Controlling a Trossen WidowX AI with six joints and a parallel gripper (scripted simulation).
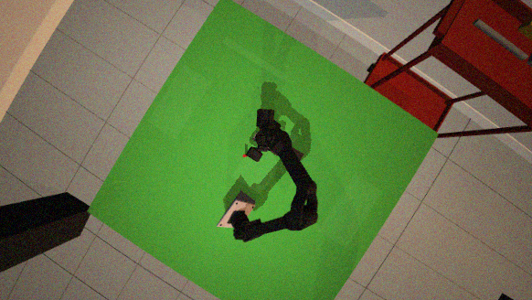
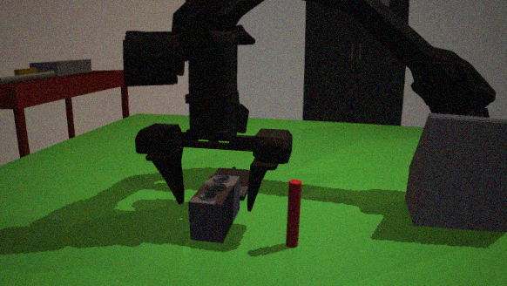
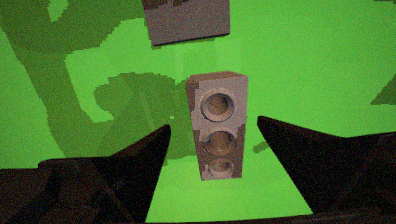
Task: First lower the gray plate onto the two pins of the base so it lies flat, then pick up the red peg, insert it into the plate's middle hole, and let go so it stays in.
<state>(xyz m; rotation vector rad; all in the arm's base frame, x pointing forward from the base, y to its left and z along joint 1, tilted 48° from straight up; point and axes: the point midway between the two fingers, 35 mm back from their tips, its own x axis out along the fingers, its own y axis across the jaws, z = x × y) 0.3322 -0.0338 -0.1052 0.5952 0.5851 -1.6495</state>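
My gripper tip is 10 mm below the gray plate. Also, from my gripper tip: red peg (100 mm behind, 40 mm to the left, 20 mm above); then gray base (140 mm to the right, 20 mm below, 10 mm ahead).
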